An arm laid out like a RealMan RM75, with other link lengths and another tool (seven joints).
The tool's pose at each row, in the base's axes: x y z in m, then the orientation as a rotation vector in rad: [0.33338, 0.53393, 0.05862, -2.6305, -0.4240, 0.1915]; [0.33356, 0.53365, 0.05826, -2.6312, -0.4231, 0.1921]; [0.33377, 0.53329, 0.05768, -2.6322, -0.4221, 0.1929]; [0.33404, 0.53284, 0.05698, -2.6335, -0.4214, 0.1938]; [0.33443, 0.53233, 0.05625, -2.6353, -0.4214, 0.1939]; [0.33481, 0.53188, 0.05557, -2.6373, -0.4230, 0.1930]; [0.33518, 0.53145, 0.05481, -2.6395, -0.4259, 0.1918]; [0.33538, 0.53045, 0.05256, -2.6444, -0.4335, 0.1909]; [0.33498, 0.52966, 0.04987, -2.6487, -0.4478, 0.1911]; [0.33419, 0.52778, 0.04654, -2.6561, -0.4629, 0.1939]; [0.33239, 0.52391, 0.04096, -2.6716, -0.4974, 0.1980]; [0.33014, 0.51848, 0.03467, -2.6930, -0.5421, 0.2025]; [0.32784, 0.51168, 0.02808, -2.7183, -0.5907, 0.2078]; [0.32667, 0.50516, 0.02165, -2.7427, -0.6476, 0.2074]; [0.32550, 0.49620, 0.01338, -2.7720, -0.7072, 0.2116]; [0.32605, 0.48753, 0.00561, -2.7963, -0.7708, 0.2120]
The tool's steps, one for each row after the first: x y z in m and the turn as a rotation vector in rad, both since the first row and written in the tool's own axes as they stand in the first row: [0.00010, 0.00045, 0.00016, -0.0005, -0.0003, 0.0008]; [0.00022, 0.00108, 0.00048, -0.0012, -0.0008, 0.0018]; [0.00037, 0.00186, 0.00085, -0.0023, -0.0014, 0.0027]; [0.00061, 0.00273, 0.00119, -0.0041, -0.0016, 0.0030]; [0.00086, 0.00353, 0.00152, -0.0064, -0.0014, 0.0021]; [0.00112, 0.00435, 0.00194, -0.0091, -0.0013, 0.0003]; [0.00112, 0.00630, 0.00345, -0.0153, -0.0025, -0.0042]; [0.00065, 0.00812, 0.00557, -0.0221, -0.0057, -0.0132]; [-0.00051, 0.01105, 0.00787, -0.0320, -0.0111, -0.0218]; [-0.00313, 0.01645, 0.01152, -0.0536, -0.0218, -0.0417]; [-0.00665, 0.02339, 0.01522, -0.0833, -0.0350, -0.0669]; [-0.01064, 0.03160, 0.01862, -0.1181, -0.0498, -0.0935]; [-0.01349, 0.03980, 0.02176, -0.1549, -0.0622, -0.1259]; [-0.01702, 0.05092, 0.02549, -0.1975, -0.0785, -0.1576]; [-0.01887, 0.06202, 0.02854, -0.2374, -0.0926, -0.1927]
